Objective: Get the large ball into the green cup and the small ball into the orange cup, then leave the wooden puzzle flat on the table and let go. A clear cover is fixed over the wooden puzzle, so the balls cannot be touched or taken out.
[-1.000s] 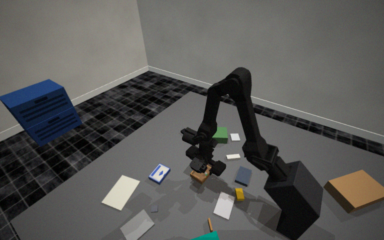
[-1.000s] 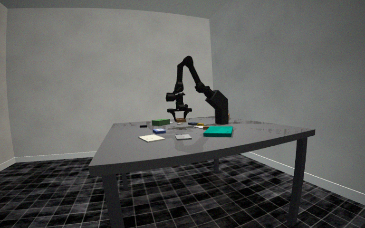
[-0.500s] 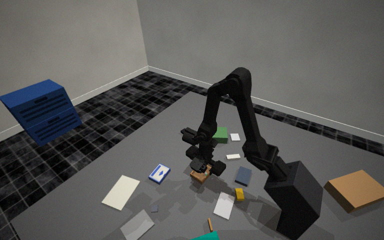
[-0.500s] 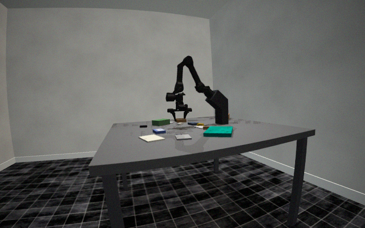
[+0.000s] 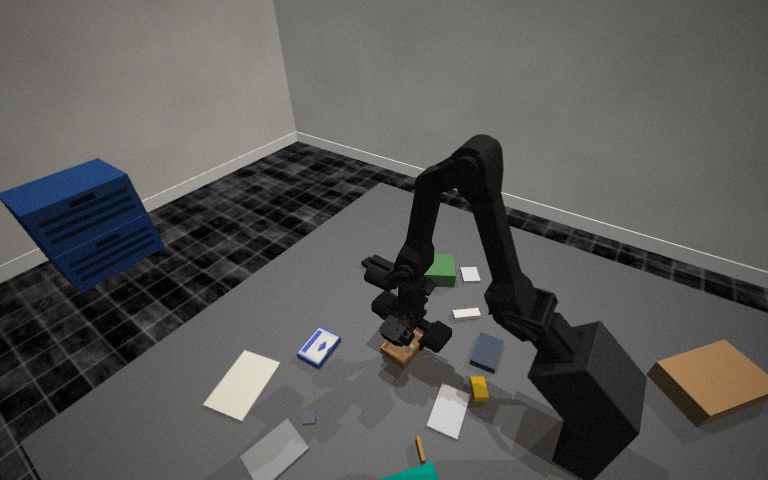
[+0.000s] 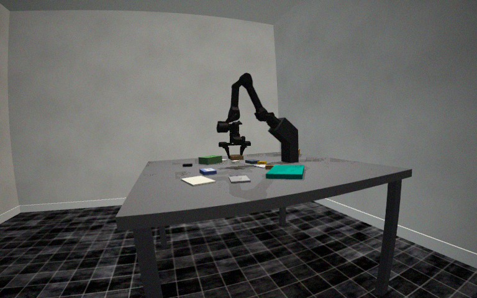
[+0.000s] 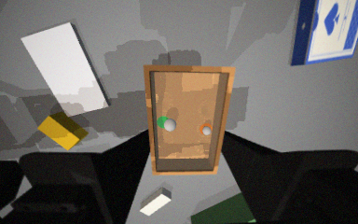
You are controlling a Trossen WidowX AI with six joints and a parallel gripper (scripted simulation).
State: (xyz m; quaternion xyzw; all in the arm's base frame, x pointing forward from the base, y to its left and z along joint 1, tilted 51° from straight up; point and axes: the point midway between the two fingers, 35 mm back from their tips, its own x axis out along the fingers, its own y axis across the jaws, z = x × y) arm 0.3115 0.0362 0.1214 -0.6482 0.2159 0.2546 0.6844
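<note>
My hand is 10 mm to the right of the wooden puzzle and 30 mm above it. Also, from my hand: slate-blue block (140 mm behind, 130 mm to the right, 80 mm below); then yellow block (180 mm behind, 30 mm to the right, 80 mm below); then white sheet (160 mm behind, 50 mm to the left, 90 mm below).
</note>
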